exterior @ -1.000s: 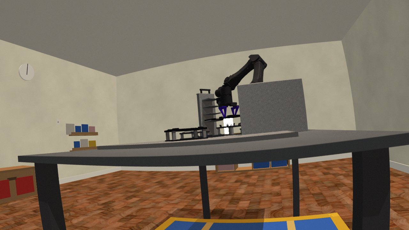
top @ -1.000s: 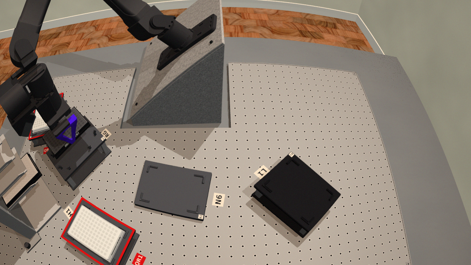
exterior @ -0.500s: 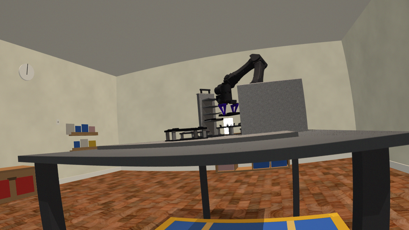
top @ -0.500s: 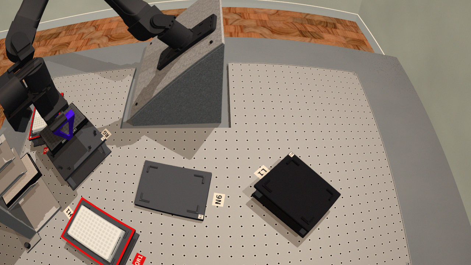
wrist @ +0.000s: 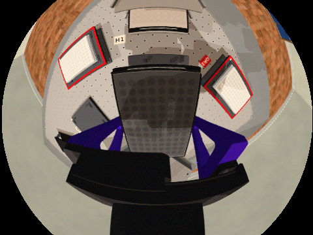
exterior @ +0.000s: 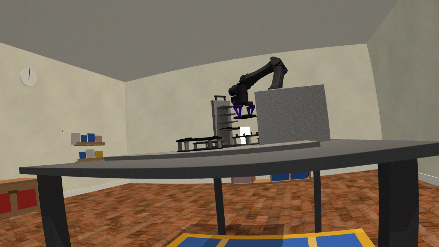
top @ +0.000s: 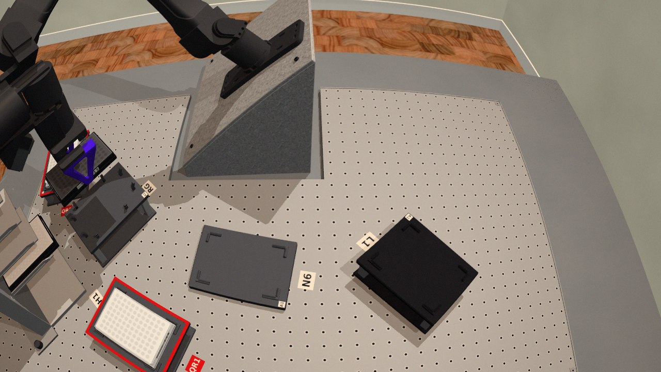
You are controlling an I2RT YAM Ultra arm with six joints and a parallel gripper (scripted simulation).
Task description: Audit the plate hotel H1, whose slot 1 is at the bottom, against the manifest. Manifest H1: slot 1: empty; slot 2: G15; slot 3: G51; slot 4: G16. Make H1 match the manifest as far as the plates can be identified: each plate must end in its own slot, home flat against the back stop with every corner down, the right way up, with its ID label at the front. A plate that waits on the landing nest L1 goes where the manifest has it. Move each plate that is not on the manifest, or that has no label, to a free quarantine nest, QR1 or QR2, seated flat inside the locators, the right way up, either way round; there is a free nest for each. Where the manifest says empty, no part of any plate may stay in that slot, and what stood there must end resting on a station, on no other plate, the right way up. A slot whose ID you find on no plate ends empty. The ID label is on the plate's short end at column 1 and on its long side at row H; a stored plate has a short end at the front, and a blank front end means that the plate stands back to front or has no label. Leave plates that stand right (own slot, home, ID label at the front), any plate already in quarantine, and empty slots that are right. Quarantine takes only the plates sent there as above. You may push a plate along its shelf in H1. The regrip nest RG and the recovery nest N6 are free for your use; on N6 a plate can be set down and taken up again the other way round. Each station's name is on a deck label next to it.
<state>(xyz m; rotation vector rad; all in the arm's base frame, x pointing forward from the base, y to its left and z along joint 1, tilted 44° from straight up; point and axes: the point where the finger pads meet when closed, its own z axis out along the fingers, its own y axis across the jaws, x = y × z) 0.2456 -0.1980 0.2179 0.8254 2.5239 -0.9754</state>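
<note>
Right now my hand is 28 cm to the right of the recovery nest N6, 17 cm above it and 6 cm short of it. Round my hand: plate hotel H1: 20 cm ahead, 16 cm to the right, 2 cm below; regrip nest RG: 12 cm below, 1 cm behind; quarantine nest QR2: 17 cm to the right, 14 cm below, 12 cm behind.
</note>
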